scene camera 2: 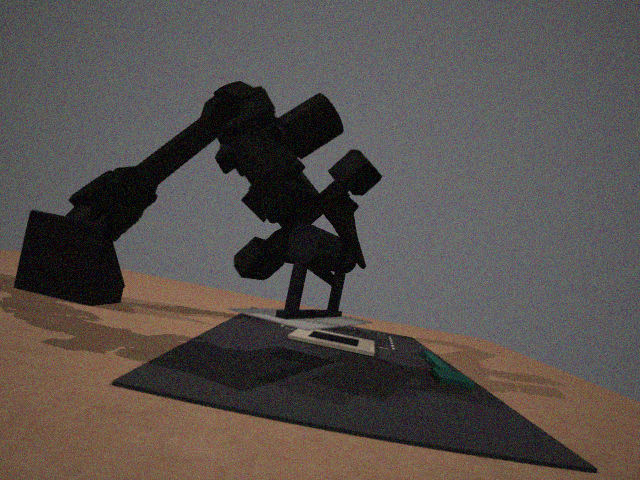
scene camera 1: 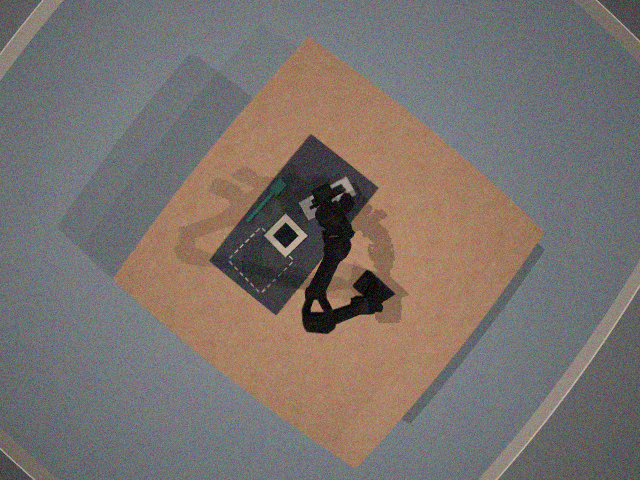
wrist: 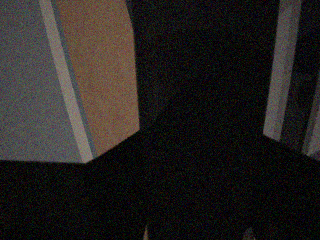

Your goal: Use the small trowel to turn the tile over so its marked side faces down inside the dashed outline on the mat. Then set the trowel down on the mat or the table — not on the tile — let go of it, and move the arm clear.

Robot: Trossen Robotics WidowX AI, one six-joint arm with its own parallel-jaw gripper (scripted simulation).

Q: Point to a trowel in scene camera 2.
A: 440, 371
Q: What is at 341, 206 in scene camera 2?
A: My gripper.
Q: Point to a tile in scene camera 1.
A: At 285, 235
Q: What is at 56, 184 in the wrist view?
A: My gripper.
